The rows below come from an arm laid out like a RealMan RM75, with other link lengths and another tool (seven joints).
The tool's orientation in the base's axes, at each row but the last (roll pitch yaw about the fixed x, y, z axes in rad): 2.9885 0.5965 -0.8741; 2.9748 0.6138 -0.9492; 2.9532 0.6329 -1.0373; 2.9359 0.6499 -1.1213; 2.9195 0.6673 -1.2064; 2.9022 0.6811 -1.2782; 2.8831 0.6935 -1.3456; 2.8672 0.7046 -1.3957; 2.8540 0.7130 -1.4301; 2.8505 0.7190 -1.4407; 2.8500 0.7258 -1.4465; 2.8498 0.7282 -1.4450; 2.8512 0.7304 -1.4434
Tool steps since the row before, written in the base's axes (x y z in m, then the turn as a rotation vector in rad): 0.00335 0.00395 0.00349 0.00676 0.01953 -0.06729; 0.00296 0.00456 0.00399 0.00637 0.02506 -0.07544; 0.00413 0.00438 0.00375 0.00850 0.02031 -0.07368; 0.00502 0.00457 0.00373 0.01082 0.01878 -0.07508; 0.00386 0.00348 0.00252 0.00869 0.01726 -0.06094; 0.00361 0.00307 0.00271 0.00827 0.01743 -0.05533; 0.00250 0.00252 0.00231 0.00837 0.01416 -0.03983; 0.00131 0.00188 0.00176 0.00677 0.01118 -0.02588; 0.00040 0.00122 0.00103 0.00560 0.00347 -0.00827; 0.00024 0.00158 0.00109 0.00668 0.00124 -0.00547; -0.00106 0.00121 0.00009 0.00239 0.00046 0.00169; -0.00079 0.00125 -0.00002 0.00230 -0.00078 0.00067; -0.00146 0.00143 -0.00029 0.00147 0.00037 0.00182
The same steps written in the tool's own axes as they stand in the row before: -0.00269 -0.00468 -0.00314 0.02900 -0.02691 0.05822; -0.00392 -0.00464 -0.00293 0.02983 -0.03133 0.06700; -0.00357 -0.00530 -0.00308 0.03297 -0.02992 0.06270; -0.00380 -0.00600 -0.00309 0.03571 -0.03125 0.06209; -0.00303 -0.00455 -0.00187 0.02748 -0.02624 0.05141; -0.00318 -0.00400 -0.00191 0.02373 -0.02490 0.04744; -0.00294 -0.00276 -0.00131 0.01628 -0.02072 0.03409; -0.00238 -0.00148 -0.00072 0.00927 -0.01536 0.02277; -0.00154 -0.00054 -0.00019 0.00340 -0.00805 0.00595; -0.00187 -0.00048 0.00006 0.00333 -0.00775 0.00222; -0.00106 0.00063 0.00104 -0.00124 -0.00199 -0.00181; -0.00099 0.00034 0.00105 0.00035 -0.00174 -0.00178; -0.00100 0.00085 0.00159 -0.00135 -0.00109 -0.00161
